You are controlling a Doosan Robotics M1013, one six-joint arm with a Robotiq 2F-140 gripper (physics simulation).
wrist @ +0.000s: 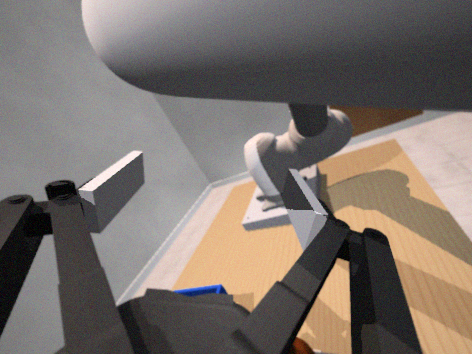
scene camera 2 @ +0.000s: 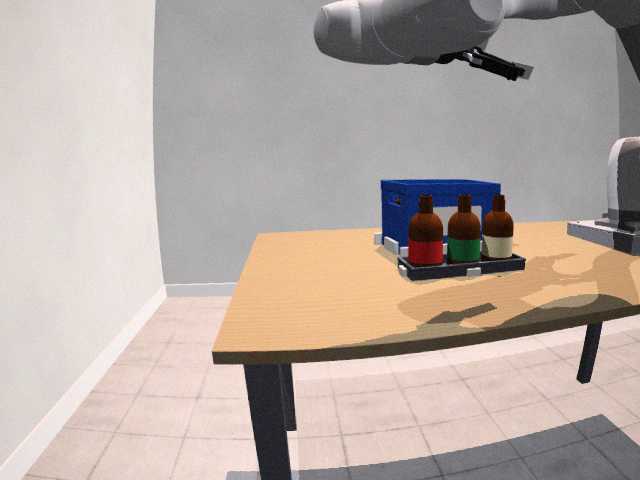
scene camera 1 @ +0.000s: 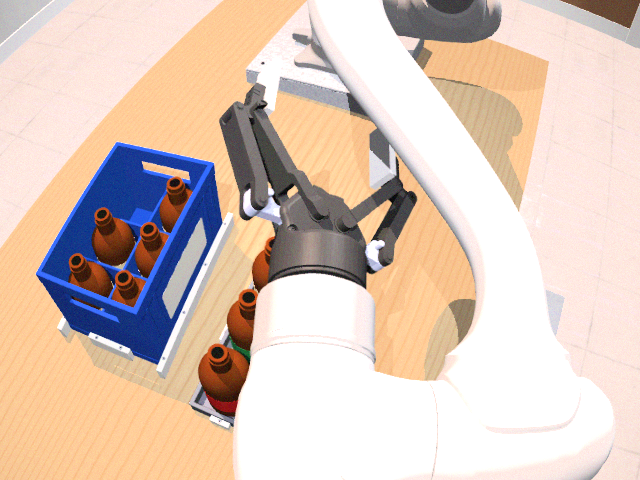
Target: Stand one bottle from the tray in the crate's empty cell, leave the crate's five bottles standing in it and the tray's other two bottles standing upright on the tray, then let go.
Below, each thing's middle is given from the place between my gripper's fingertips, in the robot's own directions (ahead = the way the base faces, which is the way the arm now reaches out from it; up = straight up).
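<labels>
My hand is 37 cm above the green-label bottle (scene camera 2: 463,241), 9 cm short of it and 6 cm to the left of it. Counting from my hand, the white strip (scene camera 1: 200,283) is 44 cm below, 5 cm ahead and 19 cm to the right, and the red-label bottle (scene camera 1: 222,371) is 37 cm below, 18 cm ahead and 6 cm to the right. Going by their middles, the white strip is the farthest from my hand of the things named here.
</labels>
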